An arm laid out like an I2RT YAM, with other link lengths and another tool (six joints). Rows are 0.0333 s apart.
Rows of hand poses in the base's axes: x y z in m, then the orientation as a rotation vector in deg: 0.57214, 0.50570, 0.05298, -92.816, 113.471, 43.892; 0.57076, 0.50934, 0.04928, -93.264, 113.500, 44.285; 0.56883, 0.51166, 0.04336, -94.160, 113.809, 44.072; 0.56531, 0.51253, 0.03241, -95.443, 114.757, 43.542; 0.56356, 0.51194, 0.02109, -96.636, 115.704, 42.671; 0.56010, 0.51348, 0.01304, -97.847, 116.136, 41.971; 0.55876, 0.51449, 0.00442, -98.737, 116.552, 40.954; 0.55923, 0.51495, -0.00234, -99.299, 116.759, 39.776; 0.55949, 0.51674, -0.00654, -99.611, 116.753, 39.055; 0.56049, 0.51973, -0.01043, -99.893, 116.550, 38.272; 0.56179, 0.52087, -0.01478, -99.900, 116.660, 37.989; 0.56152, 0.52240, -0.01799, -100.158, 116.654, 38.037; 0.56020, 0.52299, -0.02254, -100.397, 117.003, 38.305
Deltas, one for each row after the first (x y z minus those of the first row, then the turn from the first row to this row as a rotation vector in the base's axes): -0.00138, 0.00364, -0.00370, -0.081, 0.333, 0.386; -0.00331, 0.00596, -0.00962, -0.766, 0.552, 0.855; -0.00683, 0.00683, -0.02057, -2.120, 1.054, 1.345; -0.00858, 0.00624, -0.03189, -3.558, 1.347, 1.697; -0.01204, 0.00778, -0.03994, -4.646, 1.432, 2.230; -0.01338, 0.00879, -0.04856, -5.694, 1.270, 2.483; -0.01291, 0.00925, -0.05532, -6.533, 0.827, 2.537; -0.01265, 0.01104, -0.05952, -6.960, 0.470, 2.583; -0.01165, 0.01403, -0.06341, -7.289, -0.052, 2.645; -0.01035, 0.01517, -0.06776, -7.466, -0.143, 2.560; -0.01062, 0.01670, -0.07097, -7.566, -0.067, 2.742; -0.01194, 0.01729, -0.07552, -7.768, 0.357, 2.873
